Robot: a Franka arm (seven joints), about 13 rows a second.
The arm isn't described. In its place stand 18 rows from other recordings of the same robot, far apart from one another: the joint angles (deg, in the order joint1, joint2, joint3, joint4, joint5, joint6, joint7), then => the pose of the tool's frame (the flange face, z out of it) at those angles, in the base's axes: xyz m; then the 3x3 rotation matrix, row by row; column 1 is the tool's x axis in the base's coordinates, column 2 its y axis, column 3 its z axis.
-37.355 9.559 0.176 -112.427 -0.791 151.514 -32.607 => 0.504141 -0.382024 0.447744; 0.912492 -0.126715 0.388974; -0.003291 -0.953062 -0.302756; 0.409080 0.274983 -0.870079
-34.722 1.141 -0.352 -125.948 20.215 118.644 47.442 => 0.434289 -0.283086 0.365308; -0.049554 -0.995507 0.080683; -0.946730 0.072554 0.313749; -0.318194 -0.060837 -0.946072
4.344 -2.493 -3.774 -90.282 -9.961 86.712 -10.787 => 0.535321 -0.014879 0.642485; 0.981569 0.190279 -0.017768; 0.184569 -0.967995 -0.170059; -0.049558 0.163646 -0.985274
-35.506 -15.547 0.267 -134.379 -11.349 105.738 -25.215 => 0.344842 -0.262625 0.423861; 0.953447 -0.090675 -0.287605; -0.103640 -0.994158 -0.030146; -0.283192 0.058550 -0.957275
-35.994 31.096 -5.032 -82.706 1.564 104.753 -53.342 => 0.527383 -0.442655 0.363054; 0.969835 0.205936 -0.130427; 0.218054 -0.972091 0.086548; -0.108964 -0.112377 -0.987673
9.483 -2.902 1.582 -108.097 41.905 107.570 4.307 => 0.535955 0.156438 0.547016; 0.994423 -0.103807 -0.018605; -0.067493 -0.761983 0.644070; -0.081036 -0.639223 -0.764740
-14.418 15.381 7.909 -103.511 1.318 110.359 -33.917 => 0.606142 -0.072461 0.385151; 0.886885 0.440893 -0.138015; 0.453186 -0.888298 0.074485; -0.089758 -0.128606 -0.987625
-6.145 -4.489 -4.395 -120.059 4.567 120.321 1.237 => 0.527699 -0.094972 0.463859; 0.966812 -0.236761 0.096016; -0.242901 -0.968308 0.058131; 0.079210 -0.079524 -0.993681
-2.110 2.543 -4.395 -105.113 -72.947 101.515 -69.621 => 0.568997 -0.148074 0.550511; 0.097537 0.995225 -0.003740; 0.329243 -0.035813 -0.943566; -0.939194 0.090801 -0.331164
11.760 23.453 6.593 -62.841 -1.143 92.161 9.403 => 0.649067 0.193498 0.601047; 0.985085 0.145543 0.091788; 0.140792 -0.988437 0.056301; 0.098921 -0.042538 -0.994186
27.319 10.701 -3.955 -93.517 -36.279 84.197 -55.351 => 0.561833 0.171525 0.505972; 0.136369 0.990126 -0.032450; 0.735610 -0.123146 -0.666118; -0.663537 0.066967 -0.745141
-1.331 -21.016 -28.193 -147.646 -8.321 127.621 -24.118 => 0.359756 -0.203239 0.371511; 0.999619 0.025632 0.010192; 0.025008 -0.998049 0.057202; 0.011639 -0.056925 -0.998311
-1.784 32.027 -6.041 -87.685 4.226 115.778 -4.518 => 0.687921 -0.079381 0.327334; 0.994935 -0.078211 -0.063147; -0.077193 -0.996846 0.018416; -0.064388 -0.013448 -0.997834
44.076 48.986 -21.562 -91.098 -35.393 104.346 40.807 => 0.598678 0.222376 0.151686; 0.997251 0.074021 -0.003386; 0.036287 -0.527696 -0.848658; -0.064605 0.846202 -0.528931
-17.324 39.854 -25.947 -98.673 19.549 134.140 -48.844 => 0.510982 -0.433369 0.214659; 0.998602 -0.048115 -0.021871; -0.048877 -0.998163 -0.035789; -0.020109 0.036808 -0.999120
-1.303 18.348 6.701 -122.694 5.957 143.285 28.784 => 0.573192 0.052839 0.257941; 0.879354 -0.474893 0.034815; -0.475825 -0.873594 0.102097; -0.018071 -0.106346 -0.994165
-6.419 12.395 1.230 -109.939 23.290 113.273 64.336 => 0.589631 -0.028809 0.373244; 0.147405 -0.985545 -0.083501; -0.910976 -0.168161 0.376623; -0.385220 0.020552 -0.922596
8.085 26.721 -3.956 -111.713 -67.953 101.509 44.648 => 0.584037 -0.037416 0.246467; 0.997291 0.025459 -0.069006; -0.054858 -0.367487 -0.928409; -0.048996 0.929680 -0.365095
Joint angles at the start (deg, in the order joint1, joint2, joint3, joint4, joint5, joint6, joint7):
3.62, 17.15, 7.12, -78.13, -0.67, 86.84, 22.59
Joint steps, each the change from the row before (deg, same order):
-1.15, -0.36, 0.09, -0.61, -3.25, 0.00, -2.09
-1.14, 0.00, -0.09, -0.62, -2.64, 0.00, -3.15
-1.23, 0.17, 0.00, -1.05, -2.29, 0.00, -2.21
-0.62, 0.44, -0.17, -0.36, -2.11, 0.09, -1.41
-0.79, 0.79, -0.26, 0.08, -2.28, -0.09, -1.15
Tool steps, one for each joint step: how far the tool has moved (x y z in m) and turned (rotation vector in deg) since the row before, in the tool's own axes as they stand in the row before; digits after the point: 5 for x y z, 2 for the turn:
0.00467, 0.01736, 0.00081, -2.98, 0.91, -0.88
0.00577, 0.01725, 0.00546, -2.56, 0.15, -1.85
0.00511, 0.01608, 0.01133, -2.35, -0.70, -1.04
0.00500, 0.01073, 0.00828, -2.10, -0.29, -0.66
0.00671, 0.01342, 0.00933, -2.23, -0.48, -0.15

